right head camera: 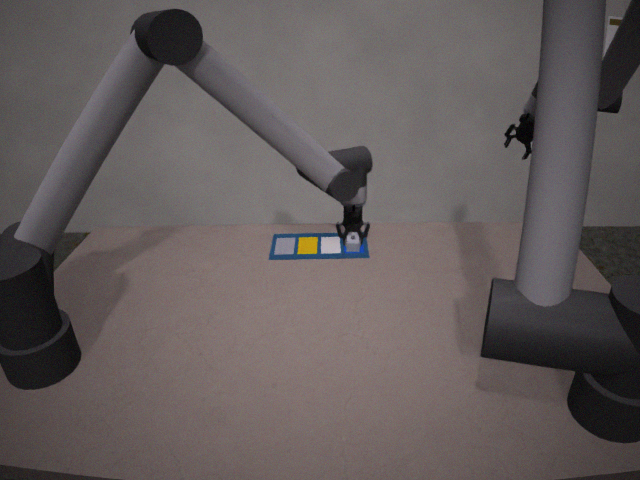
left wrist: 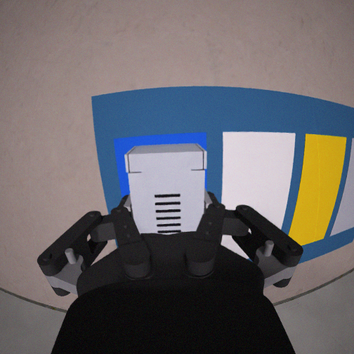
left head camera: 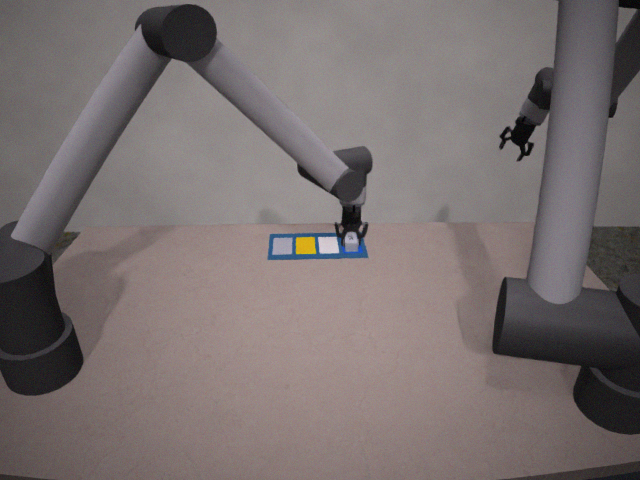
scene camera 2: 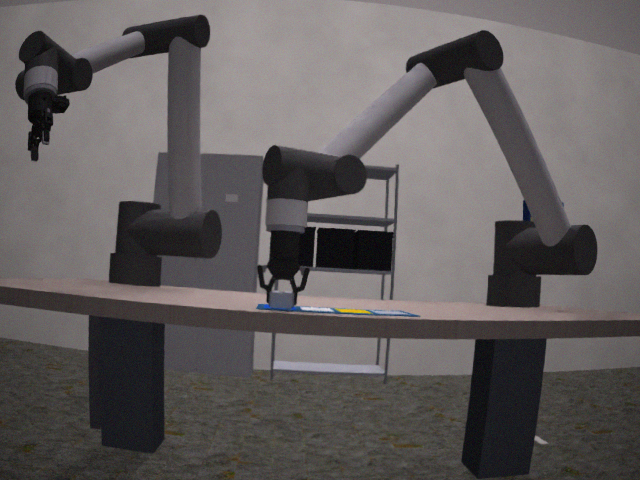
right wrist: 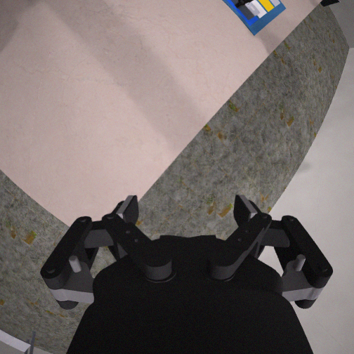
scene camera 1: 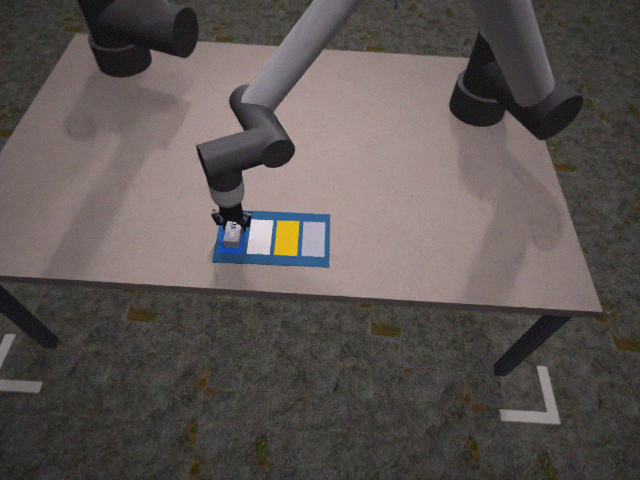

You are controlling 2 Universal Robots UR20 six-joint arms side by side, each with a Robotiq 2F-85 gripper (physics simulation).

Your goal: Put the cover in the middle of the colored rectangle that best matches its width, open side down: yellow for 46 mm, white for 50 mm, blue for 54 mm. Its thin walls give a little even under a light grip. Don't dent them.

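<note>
The light grey cover (left head camera: pixel 351 241) (right head camera: pixel 353 242) (scene camera 1: pixel 232 236) (scene camera 2: pixel 282 299) (left wrist: pixel 167 185), slotted face up, is at the blue rectangle (scene camera 1: pixel 223 249) (left wrist: pixel 120 147), on it or very close above it; its underside is hidden. My left gripper (scene camera 2: pixel 282 298) (left wrist: pixel 167 197) is shut on the cover, one finger at each side wall. The white rectangle (left head camera: pixel 328 244) (scene camera 1: pixel 260 237) (left wrist: pixel 257 175) and the yellow rectangle (left head camera: pixel 305 245) (scene camera 1: pixel 286 238) (left wrist: pixel 320 185) lie beside it. My right gripper (left head camera: pixel 510 150) (scene camera 2: pixel 39 149) (right wrist: pixel 186 205) is open and empty, high above the table.
The blue mat (left head camera: pixel 270 256) (scene camera 1: pixel 273 261) (left wrist: pixel 155 107) also bears a grey rectangle (left head camera: pixel 282 245) (scene camera 1: pixel 313 239). It lies near the table (left head camera: pixel 310 361) (scene camera 1: pixel 387 206) edge by the wall. A shelf unit (scene camera 2: pixel 395 206) and a grey cabinet (scene camera 2: pixel 222 222) stand behind the table in scene camera 2.
</note>
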